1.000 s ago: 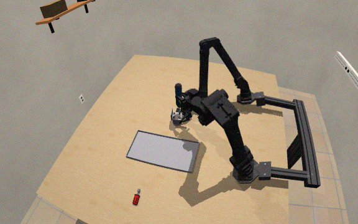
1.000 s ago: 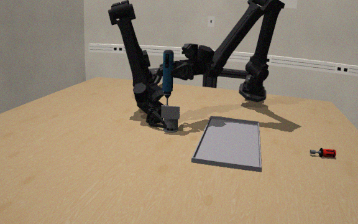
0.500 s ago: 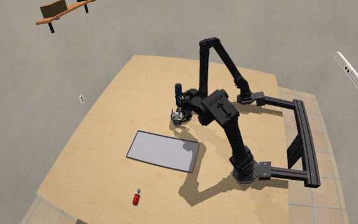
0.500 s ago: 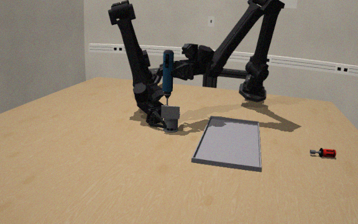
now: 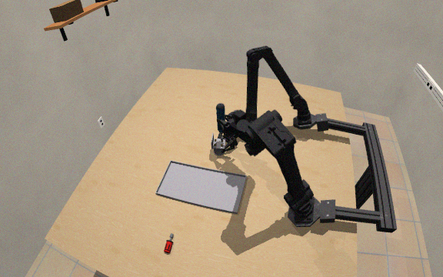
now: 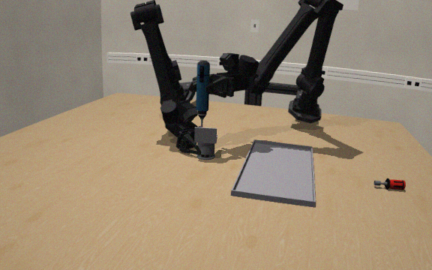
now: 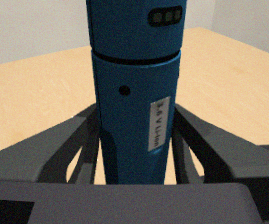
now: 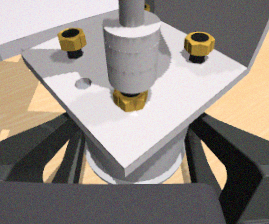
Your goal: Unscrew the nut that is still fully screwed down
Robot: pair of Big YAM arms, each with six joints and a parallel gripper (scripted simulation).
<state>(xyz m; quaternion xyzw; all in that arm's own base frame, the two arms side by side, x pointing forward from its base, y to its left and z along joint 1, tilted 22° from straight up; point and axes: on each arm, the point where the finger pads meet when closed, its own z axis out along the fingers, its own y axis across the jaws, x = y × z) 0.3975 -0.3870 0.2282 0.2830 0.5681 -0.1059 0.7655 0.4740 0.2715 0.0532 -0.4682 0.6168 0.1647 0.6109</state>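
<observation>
Right now the grey bracket is 50 mm above my right hand. From my right hand the other things lie so: shallow grey tray 40 mm ahead, 250 mm to the left, 20 mm below; then small red-handled screwdriver 90 mm ahead, 590 mm to the left, 10 mm below.
</observation>
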